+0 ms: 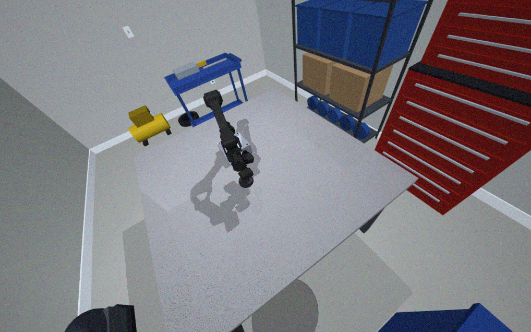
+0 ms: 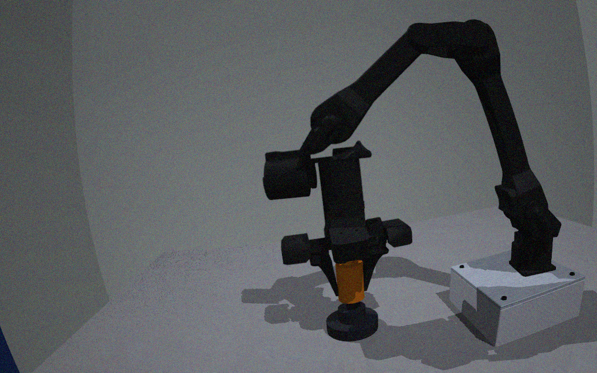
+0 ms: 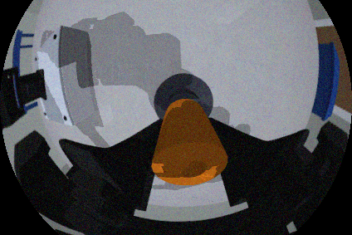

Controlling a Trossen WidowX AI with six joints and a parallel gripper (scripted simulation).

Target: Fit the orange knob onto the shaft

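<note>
The orange knob lies 2 cm above my gripper tip. The rest, counted from my gripper tip: dark round pedestal: 4 cm below.
</note>
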